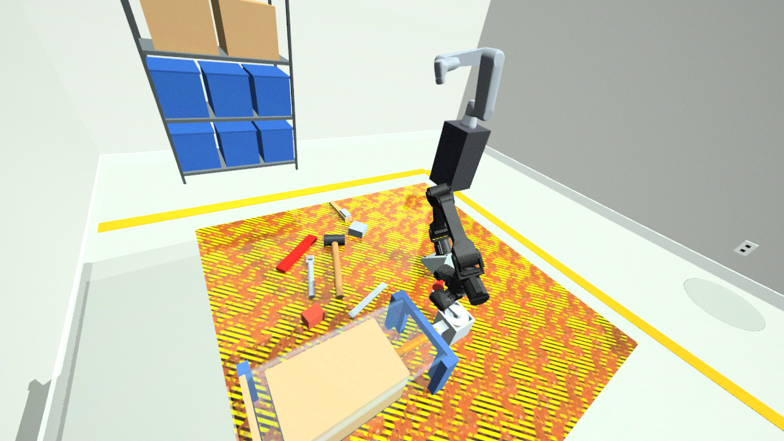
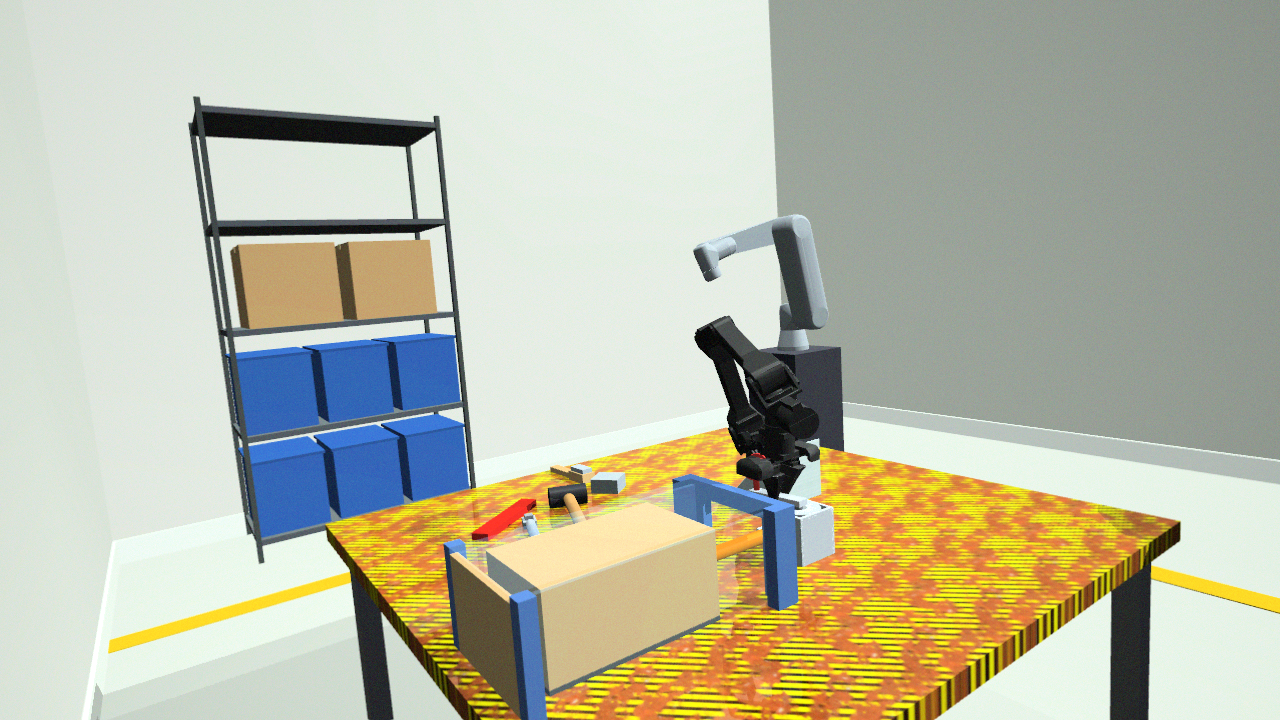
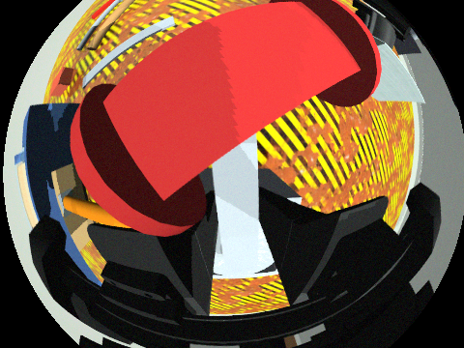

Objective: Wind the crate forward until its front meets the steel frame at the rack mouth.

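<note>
The winch handle lies 10 mm to the right of my gripper tip and 20 mm above it. The rest, counted from my gripper tip: red grip: 10 mm ahead, 50 mm to the right, 50 mm above; then blue steel frame: 160 mm ahead, 50 mm to the left, 20 mm above; then grey winch: 20 mm behind, 40 mm to the left, 60 mm below.
</note>
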